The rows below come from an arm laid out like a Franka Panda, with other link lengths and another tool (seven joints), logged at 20 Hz.
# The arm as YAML. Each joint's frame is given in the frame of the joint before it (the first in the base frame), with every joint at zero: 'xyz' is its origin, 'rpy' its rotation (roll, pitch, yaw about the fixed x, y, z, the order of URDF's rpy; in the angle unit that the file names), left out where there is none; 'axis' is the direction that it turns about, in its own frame. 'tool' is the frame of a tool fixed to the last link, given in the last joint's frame.
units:
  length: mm
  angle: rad
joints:
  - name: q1
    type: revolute
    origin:
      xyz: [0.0, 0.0, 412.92]
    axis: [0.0, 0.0, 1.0]
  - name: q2
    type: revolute
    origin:
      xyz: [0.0, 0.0, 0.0]
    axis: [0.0, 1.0, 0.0]
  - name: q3
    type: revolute
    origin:
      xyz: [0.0, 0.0, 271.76]
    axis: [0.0, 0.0, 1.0]
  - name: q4
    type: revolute
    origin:
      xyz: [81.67, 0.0, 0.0]
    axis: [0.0, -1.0, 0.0]
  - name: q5
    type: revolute
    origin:
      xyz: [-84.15, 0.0, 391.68]
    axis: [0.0, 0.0, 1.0]
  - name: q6
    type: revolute
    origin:
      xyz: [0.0, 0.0, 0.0]
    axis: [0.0, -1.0, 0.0]
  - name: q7
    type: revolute
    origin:
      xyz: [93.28, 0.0, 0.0]
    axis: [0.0, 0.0, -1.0]
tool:
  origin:
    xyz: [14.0, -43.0, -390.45]
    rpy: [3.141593, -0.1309, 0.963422]
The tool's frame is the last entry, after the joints.
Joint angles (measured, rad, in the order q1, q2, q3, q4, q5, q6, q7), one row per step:
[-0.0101 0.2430 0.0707 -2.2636 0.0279 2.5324 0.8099]
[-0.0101 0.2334 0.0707 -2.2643 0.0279 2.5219 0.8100]
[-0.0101 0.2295 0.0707 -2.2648 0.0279 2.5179 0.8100]
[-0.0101 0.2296 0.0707 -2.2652 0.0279 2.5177 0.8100]
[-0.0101 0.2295 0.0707 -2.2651 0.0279 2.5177 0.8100]
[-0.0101 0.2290 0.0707 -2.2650 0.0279 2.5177 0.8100]
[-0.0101 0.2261 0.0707 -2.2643 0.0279 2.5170 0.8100]
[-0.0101 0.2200 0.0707 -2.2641 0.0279 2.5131 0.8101]
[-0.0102 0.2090 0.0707 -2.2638 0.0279 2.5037 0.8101]
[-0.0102 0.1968 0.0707 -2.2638 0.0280 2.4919 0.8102]
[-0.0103 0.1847 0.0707 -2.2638 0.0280 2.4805 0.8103]
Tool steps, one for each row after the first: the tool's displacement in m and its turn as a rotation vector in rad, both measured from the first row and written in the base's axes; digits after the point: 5 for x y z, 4 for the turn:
[-0.00062 -0.00018 0.00393 -0.0005 0.0016 0.0003]
[-0.00091 -0.00026 0.00547 -0.0007 0.0022 0.0004]
[-0.00129 -0.00027 0.00524 -0.0008 0.0029 0.0004]
[-0.00118 -0.00027 0.00533 -0.0008 0.0027 0.0004]
[-0.00092 -0.00027 0.00563 -0.0008 0.0021 0.0004]
[0.00044 -0.00027 0.00737 -0.0008 -0.0008 0.0004]
[0.00150 -0.00033 0.01035 -0.0010 -0.0032 0.0004]
[0.00242 -0.00052 0.01550 -0.0014 -0.0051 0.0006]
[0.00262 -0.00069 0.02096 -0.0019 -0.0055 0.0008]
[0.00288 -0.00093 0.02641 -0.0024 -0.0062 0.0010]

